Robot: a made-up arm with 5 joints.
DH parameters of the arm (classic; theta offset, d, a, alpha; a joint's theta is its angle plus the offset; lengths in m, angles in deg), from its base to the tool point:
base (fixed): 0 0.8 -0.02 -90
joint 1: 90 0.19 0.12 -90
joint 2: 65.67 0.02 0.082 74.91
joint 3: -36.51 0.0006 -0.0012 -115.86
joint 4: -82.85 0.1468 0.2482 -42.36
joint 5: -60.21 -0.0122 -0.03 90
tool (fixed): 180 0.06 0 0
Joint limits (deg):
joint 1: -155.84..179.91
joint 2: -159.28..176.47
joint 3: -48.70..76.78
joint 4: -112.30..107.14
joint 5: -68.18..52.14
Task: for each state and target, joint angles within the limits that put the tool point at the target. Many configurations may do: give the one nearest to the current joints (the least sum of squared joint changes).
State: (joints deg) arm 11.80 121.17 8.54 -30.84 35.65
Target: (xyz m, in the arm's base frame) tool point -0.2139 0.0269 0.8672
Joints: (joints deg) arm -0.40 86.84 -16.33 -6.22 18.19
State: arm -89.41 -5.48 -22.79 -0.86 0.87
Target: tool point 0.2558 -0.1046 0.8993
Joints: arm -117.80 11.49 -41.51 21.20 39.40
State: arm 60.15 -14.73 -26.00 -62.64 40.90
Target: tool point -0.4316 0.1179 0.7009
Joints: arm 44.32 -47.61 -37.32 -39.30 39.42
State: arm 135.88 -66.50 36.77 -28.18 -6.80
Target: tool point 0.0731 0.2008 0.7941
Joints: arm 167.71 -69.33 72.56 -52.84 11.20
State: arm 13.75 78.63 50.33 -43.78 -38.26
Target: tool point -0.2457 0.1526 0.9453
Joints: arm 66.81 75.73 31.74 -42.38 -33.62
